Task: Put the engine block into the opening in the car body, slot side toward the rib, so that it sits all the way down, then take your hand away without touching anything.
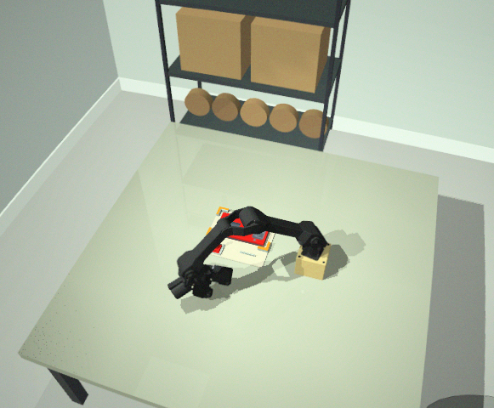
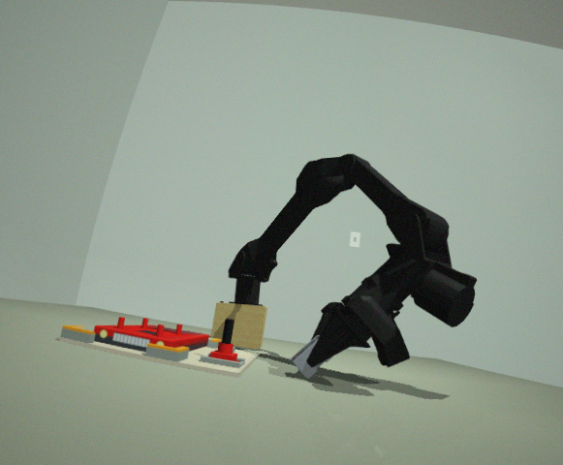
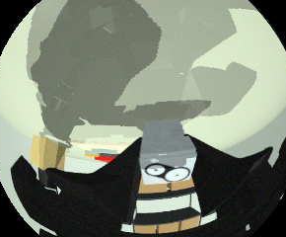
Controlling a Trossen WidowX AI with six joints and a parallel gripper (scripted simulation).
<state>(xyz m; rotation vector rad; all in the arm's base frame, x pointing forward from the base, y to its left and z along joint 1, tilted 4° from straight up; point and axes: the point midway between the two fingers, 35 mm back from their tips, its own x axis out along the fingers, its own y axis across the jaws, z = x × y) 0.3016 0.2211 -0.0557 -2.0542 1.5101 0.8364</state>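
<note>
Now: gripper tip 1 cm to the right of the grey engine block and 1 cm below it.
</note>
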